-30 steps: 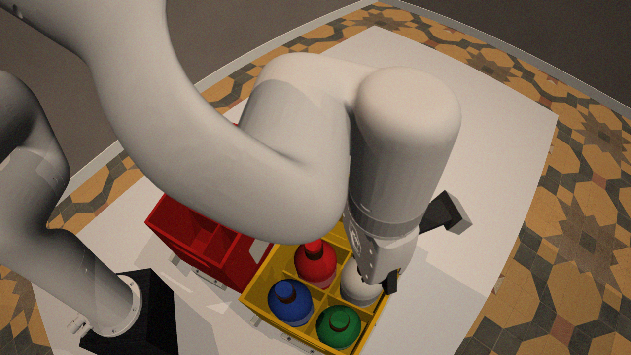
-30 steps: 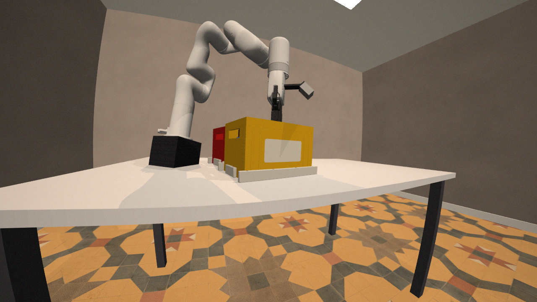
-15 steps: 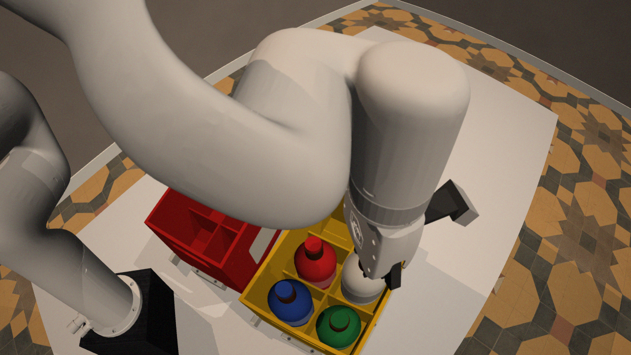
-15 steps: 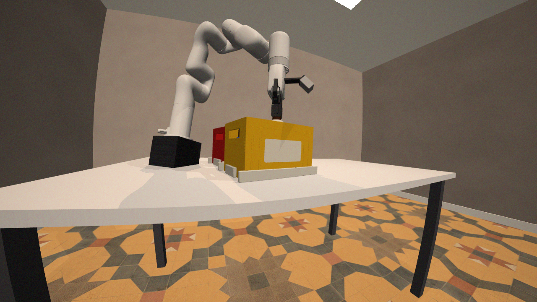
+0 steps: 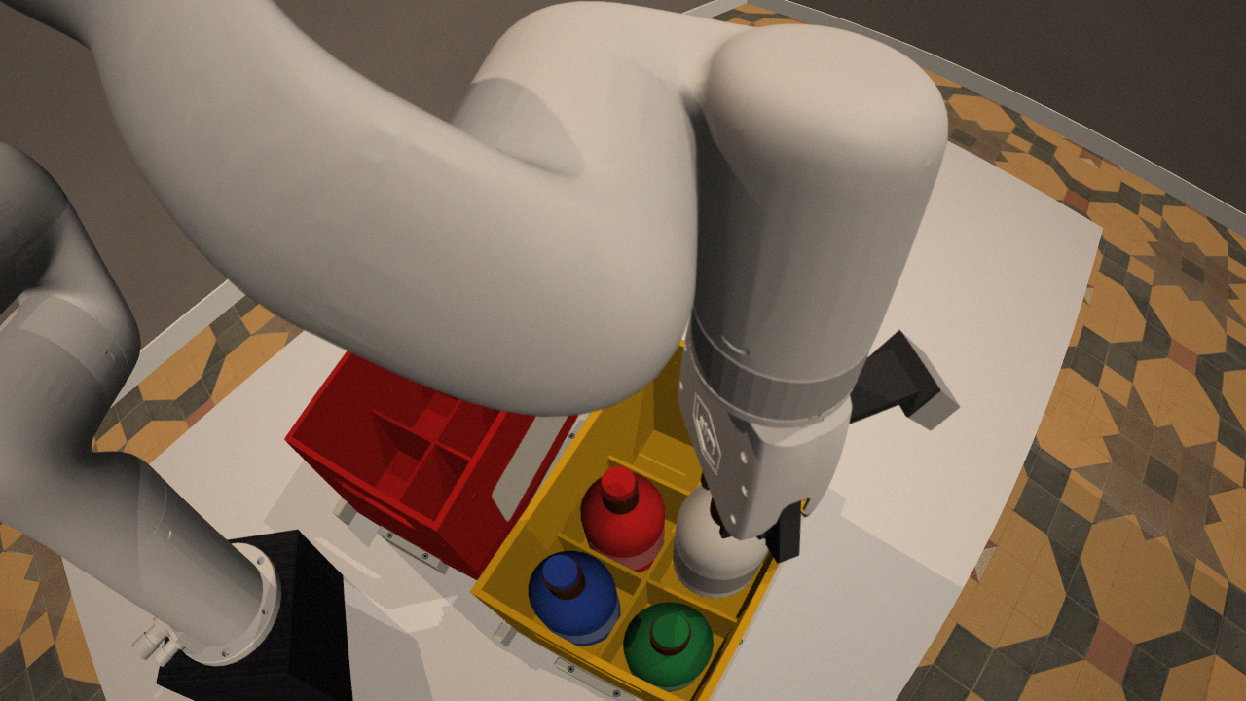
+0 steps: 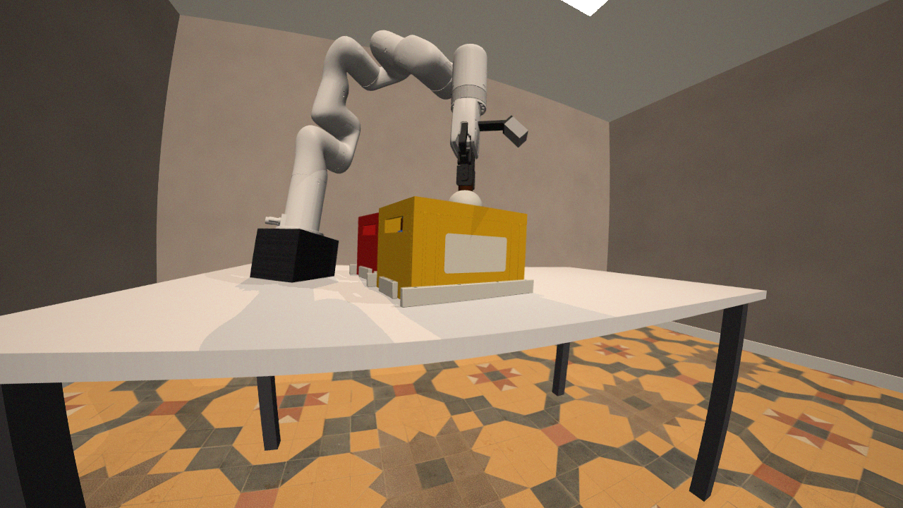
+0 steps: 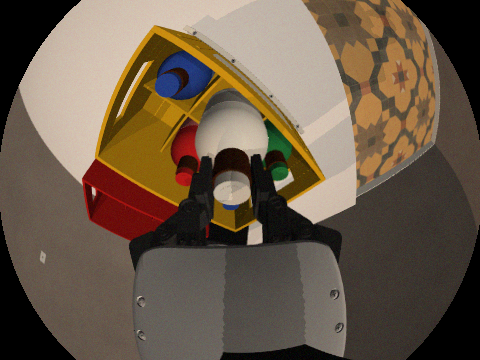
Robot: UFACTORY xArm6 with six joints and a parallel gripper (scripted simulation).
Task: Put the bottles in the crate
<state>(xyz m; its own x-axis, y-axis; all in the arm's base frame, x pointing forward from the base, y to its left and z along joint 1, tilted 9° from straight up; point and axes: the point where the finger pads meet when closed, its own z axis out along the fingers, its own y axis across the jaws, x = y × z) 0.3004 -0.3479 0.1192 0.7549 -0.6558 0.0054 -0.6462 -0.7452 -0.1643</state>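
My hand is 7 cm above the white bottle. Round my hand: yellow crate: 16 cm below, 4 cm to the left; green bottle: 15 cm below, 9 cm behind, 1 cm to the right; red bottle: 15 cm below, 9 cm to the left, 1 cm behind.
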